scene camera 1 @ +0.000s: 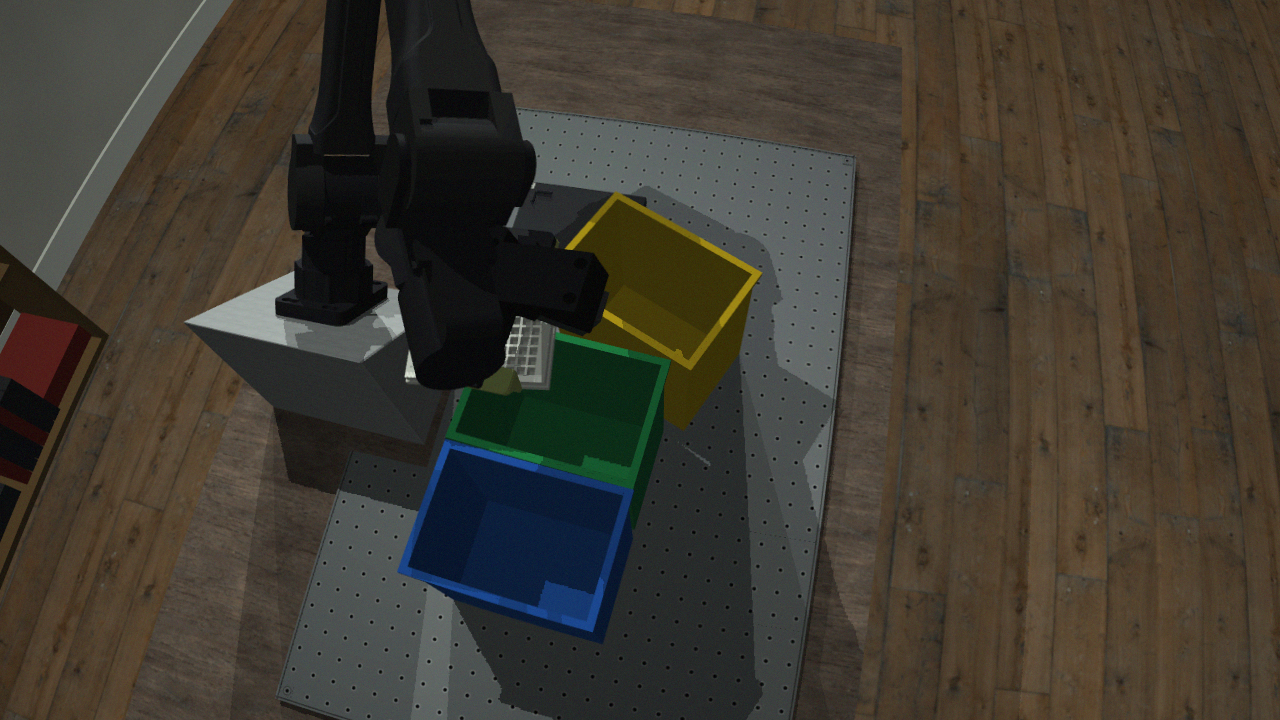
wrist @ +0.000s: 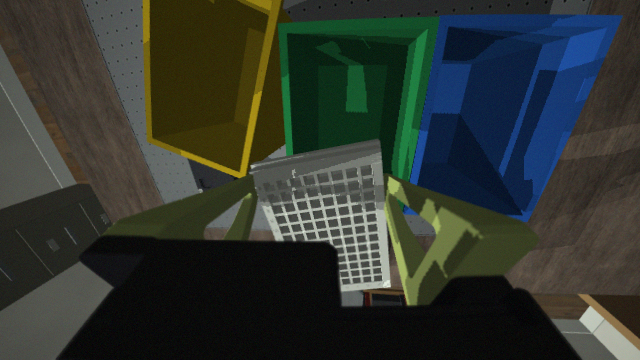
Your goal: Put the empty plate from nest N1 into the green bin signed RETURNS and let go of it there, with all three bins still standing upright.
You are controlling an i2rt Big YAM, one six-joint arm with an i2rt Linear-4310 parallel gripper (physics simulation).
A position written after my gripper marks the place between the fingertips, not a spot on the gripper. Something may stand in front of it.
Observation:
In view: my gripper [wrist: 320, 180], a yellow bin [scene camera 1: 673, 295], a green bin [scene camera 1: 603, 418], a blue bin [scene camera 1: 540, 545], a plate [scene camera 1: 529, 350] and a dark nest [scene camera 1: 564, 213].
The yellow bin also shows in the wrist view [wrist: 213, 93]. The green bin is seen too in the wrist view [wrist: 346, 81]. The blue bin shows as well in the wrist view [wrist: 504, 93].

